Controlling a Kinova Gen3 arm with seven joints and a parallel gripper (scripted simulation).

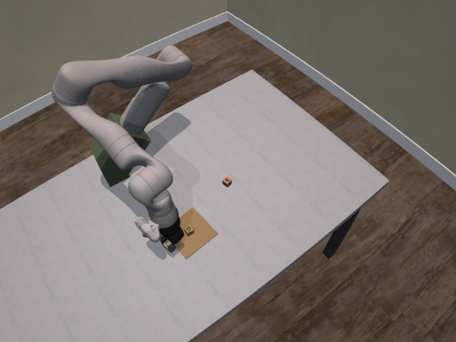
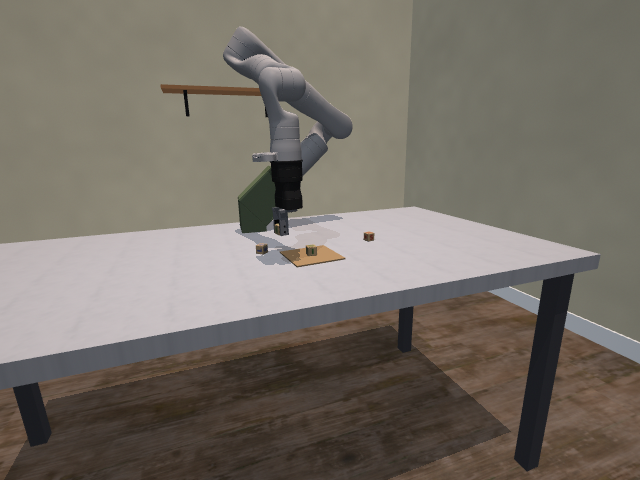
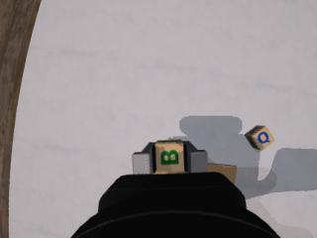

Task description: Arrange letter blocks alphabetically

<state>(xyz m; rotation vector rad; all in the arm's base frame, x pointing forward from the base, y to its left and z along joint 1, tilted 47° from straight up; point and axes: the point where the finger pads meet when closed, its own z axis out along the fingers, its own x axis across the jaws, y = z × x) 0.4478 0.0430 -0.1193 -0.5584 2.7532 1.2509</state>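
The tan mat lies 6 cm behind my hand, 9 cm to the left of it and 10 cm below it.
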